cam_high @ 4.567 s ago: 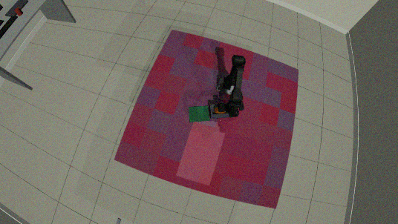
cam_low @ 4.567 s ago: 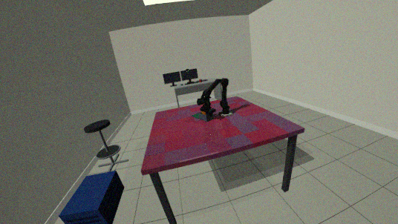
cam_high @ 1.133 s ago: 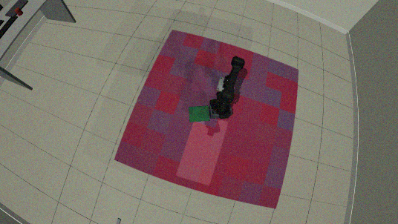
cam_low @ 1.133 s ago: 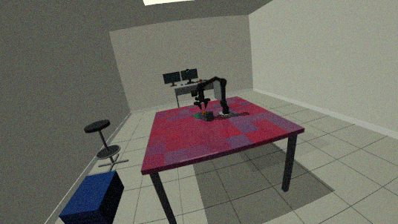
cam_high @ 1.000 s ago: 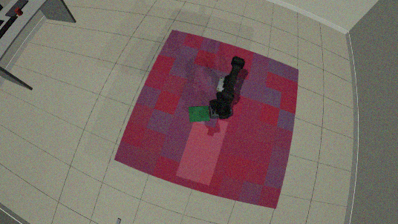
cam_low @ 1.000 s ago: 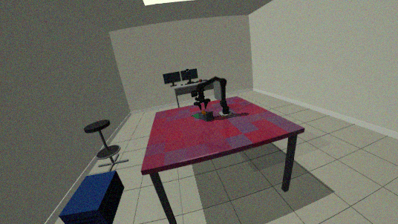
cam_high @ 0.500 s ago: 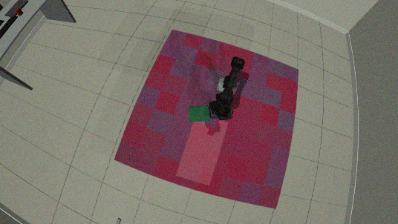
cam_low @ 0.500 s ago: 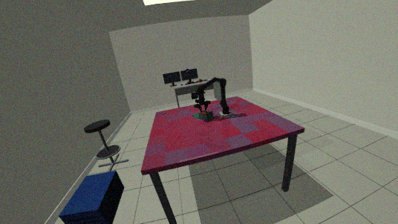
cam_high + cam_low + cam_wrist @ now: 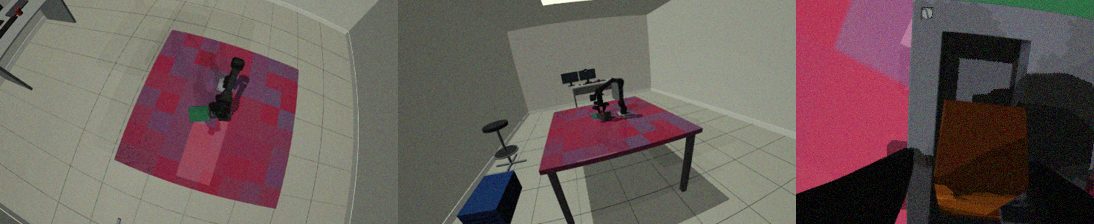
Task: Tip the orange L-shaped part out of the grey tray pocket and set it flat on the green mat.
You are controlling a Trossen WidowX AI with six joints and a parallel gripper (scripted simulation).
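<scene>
My gripper tip is 30 mm past the orange part, 20 mm to the right of it and 30 mm above it. Round my gripper tip: grey tray: 20 mm behind, 80 mm below; then green mat: 50 mm ahead, 140 mm to the right, 80 mm below.
</scene>
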